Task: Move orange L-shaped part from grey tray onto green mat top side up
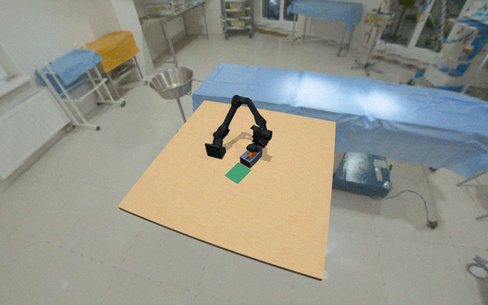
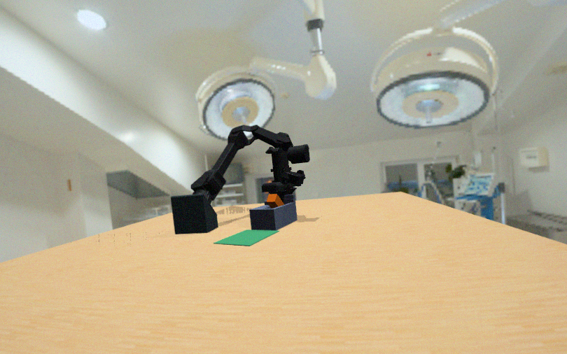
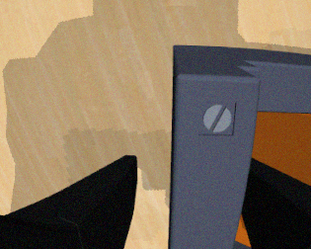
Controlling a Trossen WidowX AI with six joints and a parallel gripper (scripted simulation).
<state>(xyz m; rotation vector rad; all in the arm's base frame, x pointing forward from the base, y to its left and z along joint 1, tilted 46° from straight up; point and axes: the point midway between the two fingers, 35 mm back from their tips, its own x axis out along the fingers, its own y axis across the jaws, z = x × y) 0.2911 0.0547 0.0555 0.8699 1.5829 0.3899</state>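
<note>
The orange L-shaped part lies 2 cm behind my gripper tip, 5 cm to the right of it and 1 cm above it. From my gripper tip the other things lie so: green mat 7 cm behind, 21 cm to the right, 5 cm below.
</note>
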